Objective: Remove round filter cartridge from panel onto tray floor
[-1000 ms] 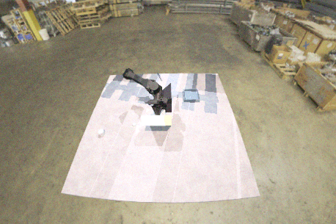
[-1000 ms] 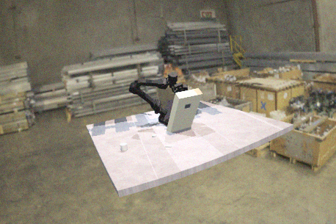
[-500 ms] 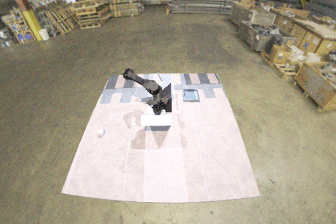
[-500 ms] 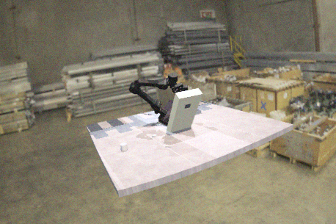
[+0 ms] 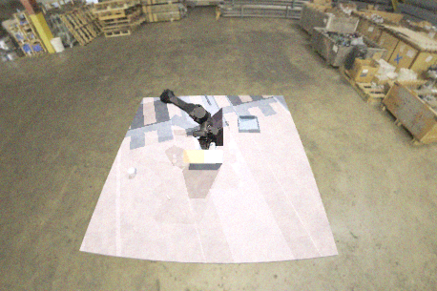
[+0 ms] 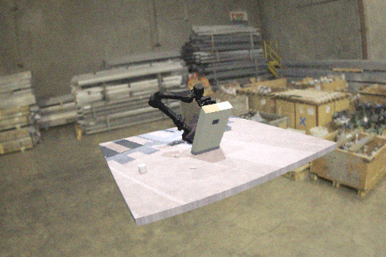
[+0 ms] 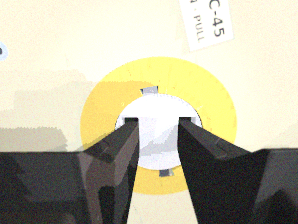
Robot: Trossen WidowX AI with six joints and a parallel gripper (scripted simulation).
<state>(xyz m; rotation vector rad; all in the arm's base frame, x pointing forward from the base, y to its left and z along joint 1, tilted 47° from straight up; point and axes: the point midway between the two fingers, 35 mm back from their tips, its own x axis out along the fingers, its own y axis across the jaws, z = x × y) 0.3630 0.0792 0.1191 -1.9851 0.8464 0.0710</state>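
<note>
My gripper tip is 1 cm short of the round filter cartridge and 1 cm above it. The rest, counted from my gripper tip: tray 41 cm behind, 33 cm to the left, 22 cm below; then service panel 4 cm behind, 8 cm below.
</note>
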